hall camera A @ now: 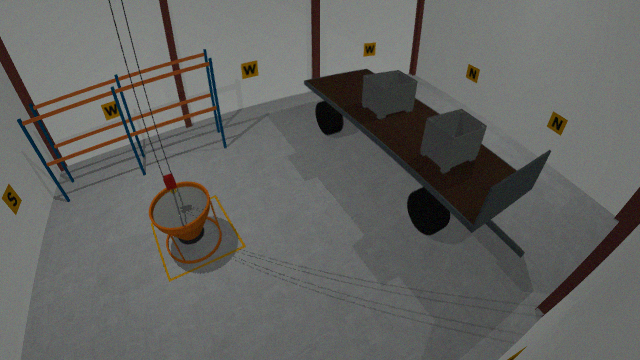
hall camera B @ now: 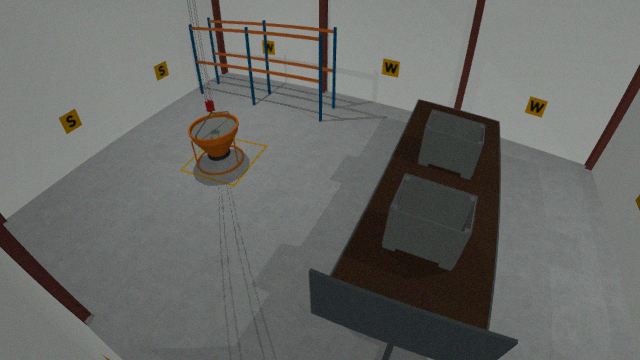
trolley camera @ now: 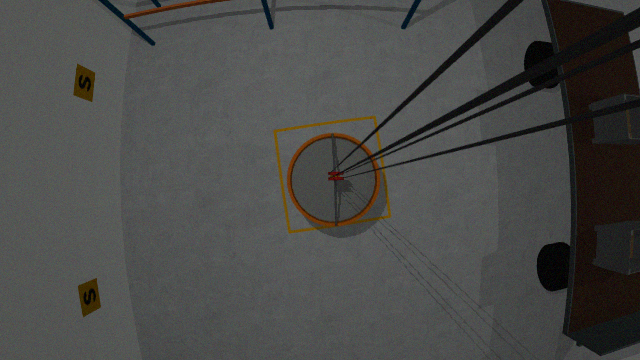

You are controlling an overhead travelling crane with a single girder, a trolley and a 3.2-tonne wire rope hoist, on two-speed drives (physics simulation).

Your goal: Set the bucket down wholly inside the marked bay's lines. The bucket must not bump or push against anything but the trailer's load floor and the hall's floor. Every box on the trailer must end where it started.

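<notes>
The orange bucket is upright at the marked bay. Its base ring looks inside the yellow lines in both hall views. In the trolley view its rim overlaps the line on the lower side. The ring is at or very close to the floor; I cannot tell whether it touches. My gripper, the red hook block, is above the rim on its ropes, shut on the bucket's bail. Two grey boxes stand upright on the trailer.
A blue and orange rack stands by the W wall, beyond the bay. The trailer's deck, also in the trolley view, lies on the N side, with a grey end board. The S wall is opposite the trailer.
</notes>
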